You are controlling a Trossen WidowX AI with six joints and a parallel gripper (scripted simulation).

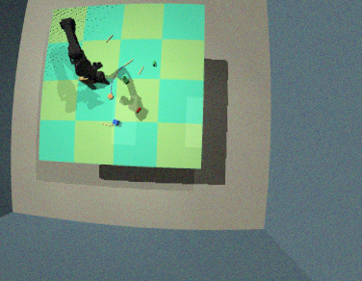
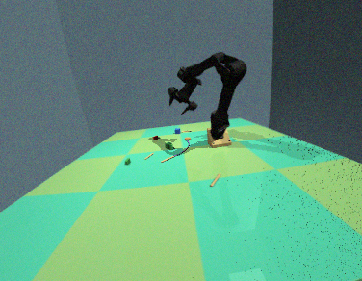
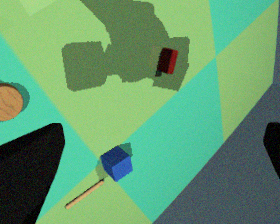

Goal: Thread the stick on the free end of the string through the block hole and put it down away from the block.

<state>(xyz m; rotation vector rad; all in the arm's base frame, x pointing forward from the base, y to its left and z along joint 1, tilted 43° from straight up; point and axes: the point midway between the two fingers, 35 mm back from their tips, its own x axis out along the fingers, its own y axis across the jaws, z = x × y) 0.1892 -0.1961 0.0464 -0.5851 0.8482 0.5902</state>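
Right now the small green cylinder is 190 mm below my gripper tip, 110 mm to the left of it and 60 mm ahead of it. The rest, counted from my gripper tip: red piece 200 mm below, 160 mm ahead, 140 mm to the right; then round button 200 mm below, 60 mm behind, 30 mm to the right; then blue cube 220 mm to the right, 190 mm below, 10 mm behind.
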